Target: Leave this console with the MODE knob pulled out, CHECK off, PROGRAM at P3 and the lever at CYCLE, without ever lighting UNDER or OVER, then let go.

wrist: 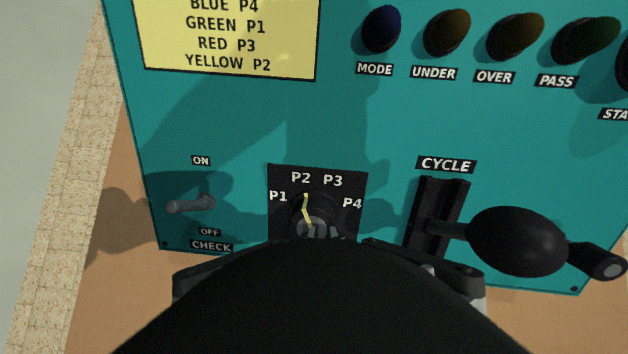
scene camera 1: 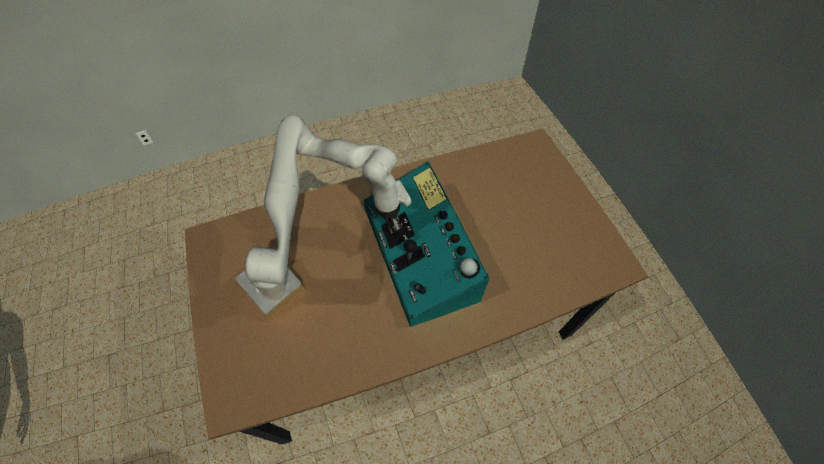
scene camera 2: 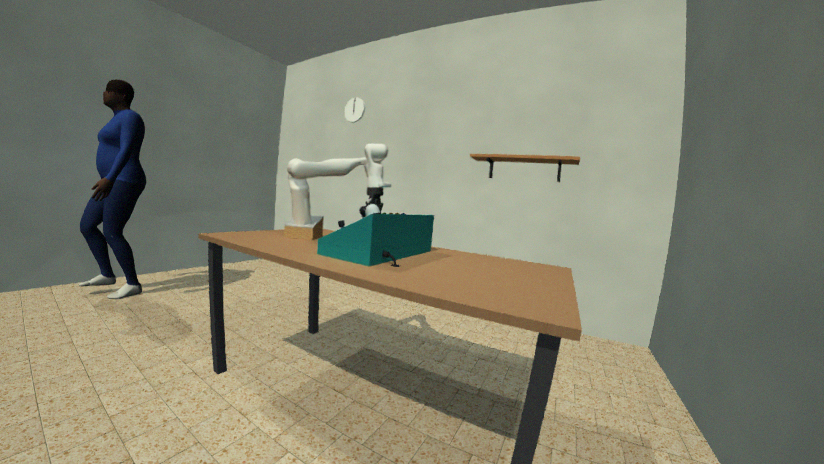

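The teal console (scene camera 1: 444, 296) (scene camera 2: 345, 244) (wrist: 235, 120) stands on the table. My gripper (scene camera 1: 396, 225) (wrist: 323, 237) is nearly closed and empty, its fingertips beside each other at the PROGRAM knob (wrist: 303, 229), whose yellow pointer is at P2; contact is unclear. The CHECK toggle (wrist: 190, 205) sticks out leftward between ON and OFF; its setting is unclear. The lever's black ball (scene camera 1: 409, 246) (wrist: 517, 241) stands out from its slot, below the CYCLE label. The MODE knob (scene camera 1: 419, 288) (wrist: 595, 261) is beyond it; its height is unclear. The MODE (wrist: 382, 29), UNDER (wrist: 446, 32) and OVER (wrist: 515, 37) lamps look dark.
A white round button (scene camera 1: 469, 266) (scene camera 2: 372, 209) stands at the console's upper corner and hides the fingertips in scene camera 2. The PASS lamp (wrist: 585, 41) looks dark. A yellow card (scene camera 1: 429, 187) (wrist: 290, 67) lists colours and programs. A person (scene camera 2: 121, 144) stands away from the table (scene camera 2: 461, 282).
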